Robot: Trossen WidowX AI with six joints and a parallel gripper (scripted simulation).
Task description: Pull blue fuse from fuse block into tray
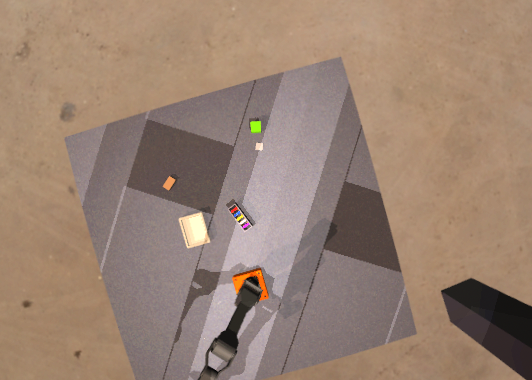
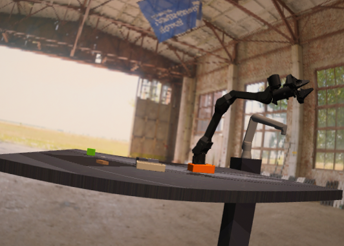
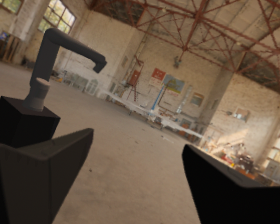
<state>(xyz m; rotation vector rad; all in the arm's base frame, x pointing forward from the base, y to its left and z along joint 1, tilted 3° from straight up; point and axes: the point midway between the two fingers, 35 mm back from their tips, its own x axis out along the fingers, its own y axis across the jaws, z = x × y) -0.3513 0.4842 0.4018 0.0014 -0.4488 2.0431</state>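
The blue fuse lies 65 cm ahead of my gripper tip, 56 cm to the right of it and 44 cm below it. Also, from my gripper tip: tray (65 cm ahead, 47 cm below, 36 cm to the right).
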